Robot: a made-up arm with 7 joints. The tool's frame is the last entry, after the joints. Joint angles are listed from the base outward.
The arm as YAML. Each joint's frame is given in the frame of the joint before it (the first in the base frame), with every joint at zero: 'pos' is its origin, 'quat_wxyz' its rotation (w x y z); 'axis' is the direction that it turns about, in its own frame. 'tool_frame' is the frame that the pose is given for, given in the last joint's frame.
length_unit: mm
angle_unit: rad
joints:
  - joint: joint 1
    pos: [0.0, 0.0, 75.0]
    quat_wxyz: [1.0, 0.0, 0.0, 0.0]
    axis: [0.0, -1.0, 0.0]
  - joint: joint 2
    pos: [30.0, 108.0, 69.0]
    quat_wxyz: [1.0, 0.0, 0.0, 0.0]
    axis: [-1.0, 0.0, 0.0]
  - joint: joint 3
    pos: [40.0, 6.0, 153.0]
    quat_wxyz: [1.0, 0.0, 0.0, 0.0]
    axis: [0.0, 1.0, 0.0]
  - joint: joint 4
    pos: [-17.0, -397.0, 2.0]
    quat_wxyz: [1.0, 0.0, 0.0, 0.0]
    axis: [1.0, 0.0, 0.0]
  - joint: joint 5
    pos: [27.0, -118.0, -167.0]
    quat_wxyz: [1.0, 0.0, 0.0, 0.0]
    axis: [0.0, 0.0, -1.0]
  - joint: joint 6
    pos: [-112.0, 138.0, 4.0]
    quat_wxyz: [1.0, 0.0, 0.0, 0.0]
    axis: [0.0, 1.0, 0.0]
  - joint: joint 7
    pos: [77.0, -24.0, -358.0]
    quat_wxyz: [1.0, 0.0, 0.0, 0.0]
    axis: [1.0, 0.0, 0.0]
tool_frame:
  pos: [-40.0, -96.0, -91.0]
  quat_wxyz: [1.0, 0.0, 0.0, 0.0]
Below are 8 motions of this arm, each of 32 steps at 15 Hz.
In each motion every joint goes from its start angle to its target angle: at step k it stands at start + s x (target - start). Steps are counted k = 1, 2, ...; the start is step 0. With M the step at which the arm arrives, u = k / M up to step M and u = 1 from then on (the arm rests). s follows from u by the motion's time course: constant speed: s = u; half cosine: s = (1 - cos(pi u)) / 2; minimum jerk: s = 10 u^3 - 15 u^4 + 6 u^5.
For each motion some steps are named. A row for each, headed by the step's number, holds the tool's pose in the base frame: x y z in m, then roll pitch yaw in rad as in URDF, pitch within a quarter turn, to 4 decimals.
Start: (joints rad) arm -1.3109 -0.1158 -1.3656 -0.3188 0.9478 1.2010 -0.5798
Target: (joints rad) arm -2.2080 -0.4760 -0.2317 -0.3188 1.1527 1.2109 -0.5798
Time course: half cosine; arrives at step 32
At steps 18, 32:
18: -0.3197 -0.0180 0.0074 -2.2644 0.4421 -2.6900
32: -0.2150 0.0451 0.2614 -2.5266 -0.2986 -2.9350

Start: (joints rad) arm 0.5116 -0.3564 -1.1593 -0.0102 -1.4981 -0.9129 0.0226
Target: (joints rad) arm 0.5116 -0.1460 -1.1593 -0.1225 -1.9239 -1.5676 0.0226
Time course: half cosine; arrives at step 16
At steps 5, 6, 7, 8, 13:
5: 0.3414 -0.1026 0.2629 -1.8209 -0.0285 2.7357
6: 0.3183 -0.0972 0.2543 -1.7739 0.0053 2.7679
7: 0.2931 -0.0926 0.2437 -1.7200 0.0368 2.8054
8: 0.2667 -0.0894 0.2316 -1.6611 0.0632 2.8468
13: 0.1515 -0.0959 0.1757 -1.3906 0.0973 3.0370

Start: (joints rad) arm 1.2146 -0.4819 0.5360 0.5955 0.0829 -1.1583 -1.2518
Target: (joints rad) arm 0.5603 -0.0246 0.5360 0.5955 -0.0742 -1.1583 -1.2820
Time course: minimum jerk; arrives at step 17
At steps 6, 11, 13, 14, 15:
6: 0.2388 -0.1616 0.0400 0.6261 -0.8318 -1.3186
11: 0.1621 -0.2126 0.0262 0.1178 -0.8829 -1.0737
13: 0.1423 -0.2232 0.0316 -0.0460 -0.8871 -0.9748
14: 0.1366 -0.2261 0.0340 -0.0981 -0.8867 -0.9418
15: 0.1334 -0.2278 0.0356 -0.1290 -0.8860 -0.9219

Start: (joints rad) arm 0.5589 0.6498 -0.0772 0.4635 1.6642 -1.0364 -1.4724
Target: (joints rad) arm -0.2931 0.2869 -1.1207 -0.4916 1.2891 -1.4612 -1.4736
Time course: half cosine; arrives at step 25
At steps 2, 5, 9, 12, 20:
2: -0.0151 -0.4169 0.3205 -0.3424 -0.8532 -2.6192
5: 0.0181 -0.4349 0.3541 -0.1965 -0.9020 -2.7156
9: 0.0956 -0.4658 0.4221 0.1855 -0.9477 -2.9955
12: 0.1585 -0.4835 0.4677 0.5118 -0.9053 3.0309
20: 0.2368 -0.5042 0.5003 0.9555 -0.6298 2.6118

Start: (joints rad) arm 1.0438 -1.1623 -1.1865 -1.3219 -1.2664 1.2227 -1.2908
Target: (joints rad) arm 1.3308 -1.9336 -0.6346 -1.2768 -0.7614 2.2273 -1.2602
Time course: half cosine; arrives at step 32
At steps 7, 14, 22, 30, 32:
7: 0.3597 -0.3354 -0.5108 -1.4809 0.0258 -0.1645
14: 0.3985 -0.1920 -0.5061 -1.3724 0.2483 0.0509
22: 0.4145 -0.0441 -0.4434 -1.2893 0.5200 0.3847
30: 0.4144 0.0175 -0.3856 -1.2762 0.6754 0.5740
32: 0.4143 0.0200 -0.3826 -1.2764 0.6826 0.5821

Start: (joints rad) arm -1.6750 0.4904 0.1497 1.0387 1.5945 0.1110 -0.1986
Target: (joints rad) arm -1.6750 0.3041 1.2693 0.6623 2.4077 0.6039 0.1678
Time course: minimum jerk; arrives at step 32
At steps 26, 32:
26: -0.1461 0.0729 0.2854 2.6517 -1.1572 -0.0411
32: -0.1434 0.0610 0.3081 2.6057 -1.0982 0.0509

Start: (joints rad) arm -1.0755 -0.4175 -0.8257 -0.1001 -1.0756 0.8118 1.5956
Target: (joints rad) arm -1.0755 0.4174 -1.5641 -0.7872 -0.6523 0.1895 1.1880
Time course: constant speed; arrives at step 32
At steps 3, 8, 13, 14, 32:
3: -0.4353 -0.5328 -0.3803 1.8180 0.8425 0.9552
8: -0.3029 -0.6276 -0.3810 1.4396 0.8400 0.7623
13: -0.1486 -0.7064 -0.3678 1.0806 0.7705 0.6063
14: -0.1154 -0.7197 -0.3632 1.0146 0.7499 0.5834
32: 0.5453 -0.7519 -0.1491 0.1013 0.2126 0.6321

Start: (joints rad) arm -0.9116 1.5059 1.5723 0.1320 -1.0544 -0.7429 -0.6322
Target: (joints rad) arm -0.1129 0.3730 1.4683 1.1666 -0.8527 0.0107 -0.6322
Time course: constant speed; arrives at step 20
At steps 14, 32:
14: -0.2721 0.1107 0.3813 -0.2297 1.0395 -0.1878
32: -0.2906 0.1874 0.3003 0.4493 0.8270 0.1067

